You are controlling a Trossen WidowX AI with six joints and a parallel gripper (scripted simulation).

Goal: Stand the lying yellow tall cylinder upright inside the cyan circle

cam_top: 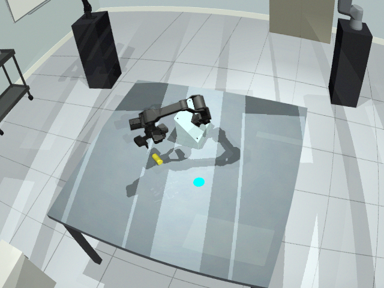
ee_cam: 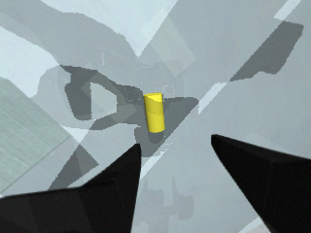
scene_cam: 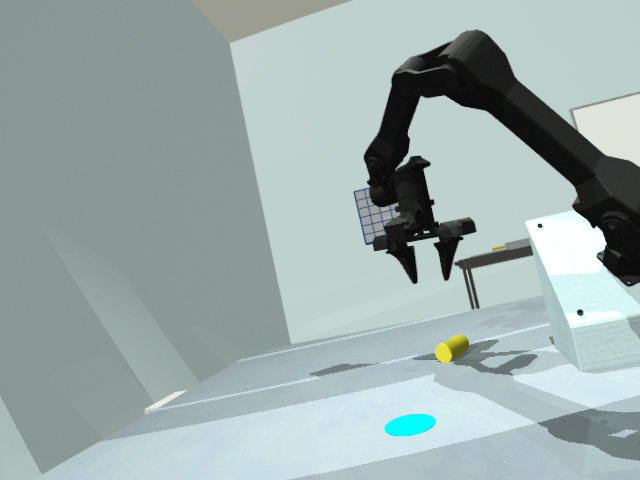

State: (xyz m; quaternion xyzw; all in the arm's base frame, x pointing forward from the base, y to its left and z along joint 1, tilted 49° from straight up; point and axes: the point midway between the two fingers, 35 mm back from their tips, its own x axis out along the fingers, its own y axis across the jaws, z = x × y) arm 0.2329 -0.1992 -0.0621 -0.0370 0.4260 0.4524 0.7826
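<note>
Now: gripper tip 120 mm above the yellow tall cylinder and 10 mm past it. From my gripper tip the other things lie so: cyan circle (270 mm to the left, 140 mm below, 100 mm ahead).
</note>
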